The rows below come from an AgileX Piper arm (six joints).
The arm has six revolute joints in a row. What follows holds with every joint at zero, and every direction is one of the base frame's. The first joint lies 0.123 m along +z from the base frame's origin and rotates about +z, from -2.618 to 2.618 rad. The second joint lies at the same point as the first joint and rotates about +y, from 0 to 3.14 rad. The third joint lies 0.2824 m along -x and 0.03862 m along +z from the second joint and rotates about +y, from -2.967 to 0 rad. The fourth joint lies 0.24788 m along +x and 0.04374 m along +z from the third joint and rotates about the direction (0.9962, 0, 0.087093), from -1.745 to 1.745 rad. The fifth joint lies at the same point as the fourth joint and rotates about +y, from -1.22 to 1.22 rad. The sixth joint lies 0.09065 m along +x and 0.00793 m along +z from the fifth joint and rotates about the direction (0.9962, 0, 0.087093), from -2.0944 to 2.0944 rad. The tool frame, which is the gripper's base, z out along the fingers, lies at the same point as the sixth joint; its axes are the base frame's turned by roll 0, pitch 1.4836 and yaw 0 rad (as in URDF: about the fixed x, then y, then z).
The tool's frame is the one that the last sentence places.
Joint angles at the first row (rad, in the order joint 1, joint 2, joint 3, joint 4, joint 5, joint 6):
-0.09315 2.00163 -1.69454 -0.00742 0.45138 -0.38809
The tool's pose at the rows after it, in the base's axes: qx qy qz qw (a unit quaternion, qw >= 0); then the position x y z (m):
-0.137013, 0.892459, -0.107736, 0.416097, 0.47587, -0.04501, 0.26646
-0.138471, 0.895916, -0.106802, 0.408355, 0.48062, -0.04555, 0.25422
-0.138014, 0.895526, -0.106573, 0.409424, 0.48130, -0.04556, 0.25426
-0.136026, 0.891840, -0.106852, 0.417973, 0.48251, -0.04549, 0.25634
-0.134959, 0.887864, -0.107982, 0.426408, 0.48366, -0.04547, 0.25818
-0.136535, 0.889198, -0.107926, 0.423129, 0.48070, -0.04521, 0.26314
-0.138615, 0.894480, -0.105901, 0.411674, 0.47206, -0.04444, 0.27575
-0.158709, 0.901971, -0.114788, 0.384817, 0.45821, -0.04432, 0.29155
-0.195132, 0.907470, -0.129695, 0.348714, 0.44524, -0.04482, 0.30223
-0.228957, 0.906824, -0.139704, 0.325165, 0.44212, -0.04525, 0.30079
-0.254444, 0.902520, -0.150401, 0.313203, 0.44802, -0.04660, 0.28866
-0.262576, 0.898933, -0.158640, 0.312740, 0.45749, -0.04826, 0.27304
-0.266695, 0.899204, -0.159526, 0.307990, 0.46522, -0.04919, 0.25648
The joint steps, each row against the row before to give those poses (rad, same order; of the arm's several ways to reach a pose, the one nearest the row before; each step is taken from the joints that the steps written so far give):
0.00001 0.02196 -0.01001 -0.00663 -0.00096 0.00002
-0.00001 0.02889 -0.00326 -0.00262 -0.00852 -0.00002
0.00001 0.00219 -0.00320 0.00122 -0.00115 0.00002
-0.00002 -0.00001 -0.00314 0.00457 -0.01536 -0.00004
0.00002 0.00000 -0.00200 0.00287 -0.01679 -0.00094
-0.00001 -0.01328 0.00003 0.00002 0.02035 -0.00316
0.00001 -0.03537 -0.00002 -0.00002 0.06110 -0.00313
0.00000 -0.04848 0.00000 -0.02181 0.10042 -0.02866
-0.00001 -0.03680 -0.00206 -0.02535 0.10396 -0.06449
0.00001 -0.00171 -0.00120 -0.00918 0.04254 -0.06793
-0.00002 0.02916 0.00000 -0.01420 -0.01433 -0.04655
0.00001 0.04046 0.00003 -0.01807 -0.04612 -0.00570
-0.00001 0.03972 0.00000 -0.00769 -0.03102 -0.00082

